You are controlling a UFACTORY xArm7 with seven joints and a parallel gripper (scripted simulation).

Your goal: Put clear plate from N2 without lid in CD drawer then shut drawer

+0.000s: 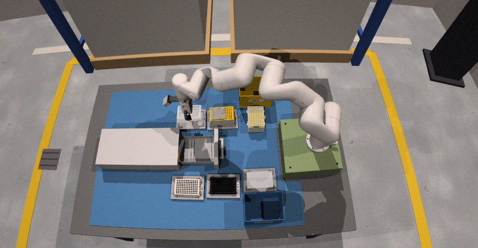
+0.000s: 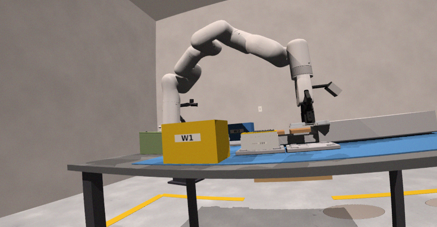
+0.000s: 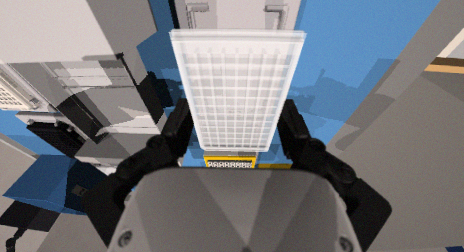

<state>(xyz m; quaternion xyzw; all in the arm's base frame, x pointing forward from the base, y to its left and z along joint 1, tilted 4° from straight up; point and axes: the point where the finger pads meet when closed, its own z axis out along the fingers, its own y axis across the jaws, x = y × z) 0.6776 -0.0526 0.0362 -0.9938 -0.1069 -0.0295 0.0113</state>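
The drawer lies 70 mm behind my hand, 180 mm to the left of it and 70 mm below it. From my hand the other things lie so: black plate: 250 mm behind, 330 mm to the left, 80 mm below; yellow bin W1: 320 mm behind, 200 mm to the right, 60 mm below; white plate: 80 mm behind, 380 mm to the left, 80 mm below.
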